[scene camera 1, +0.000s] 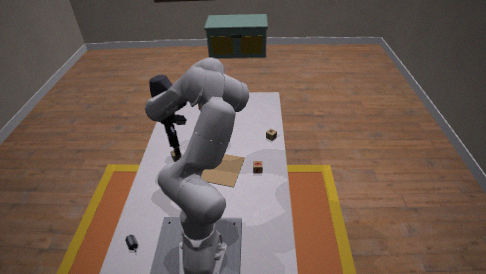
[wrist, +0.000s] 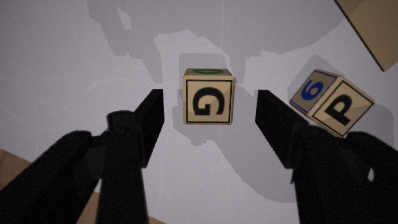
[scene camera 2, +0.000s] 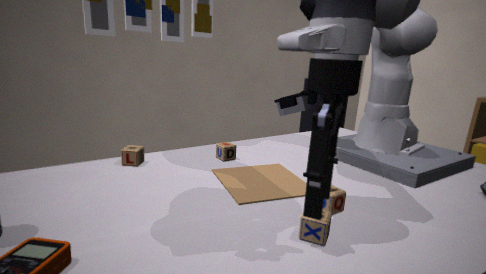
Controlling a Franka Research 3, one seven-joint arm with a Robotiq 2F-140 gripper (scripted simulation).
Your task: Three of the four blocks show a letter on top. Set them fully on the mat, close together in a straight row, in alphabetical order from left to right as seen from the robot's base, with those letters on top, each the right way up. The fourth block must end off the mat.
Note:
The pictures show: my gripper and a tan mat.
My gripper also shows in the wrist view.

